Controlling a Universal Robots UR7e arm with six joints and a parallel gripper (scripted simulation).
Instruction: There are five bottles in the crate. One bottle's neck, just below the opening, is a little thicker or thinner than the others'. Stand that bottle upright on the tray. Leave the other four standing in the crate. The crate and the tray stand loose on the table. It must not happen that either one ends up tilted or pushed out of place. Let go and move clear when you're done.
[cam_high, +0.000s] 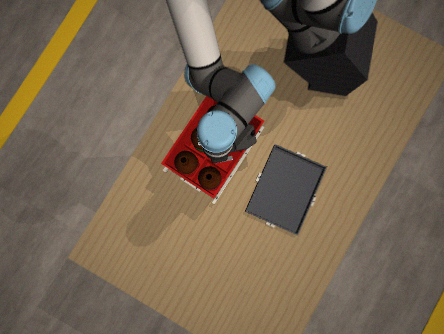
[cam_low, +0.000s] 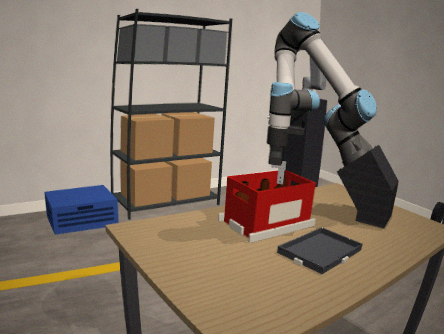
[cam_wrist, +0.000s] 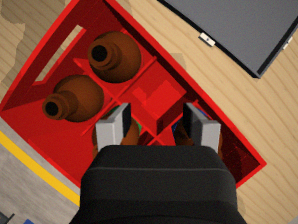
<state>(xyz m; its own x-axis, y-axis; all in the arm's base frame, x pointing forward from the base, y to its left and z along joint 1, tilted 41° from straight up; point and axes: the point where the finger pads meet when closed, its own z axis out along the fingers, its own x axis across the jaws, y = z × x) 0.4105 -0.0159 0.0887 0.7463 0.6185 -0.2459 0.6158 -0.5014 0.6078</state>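
Right now my hand is 40 mm to the left of the red crate and 120 mm above it. Also, from my hand: dark grey tray 240 mm to the left, 190 mm below.
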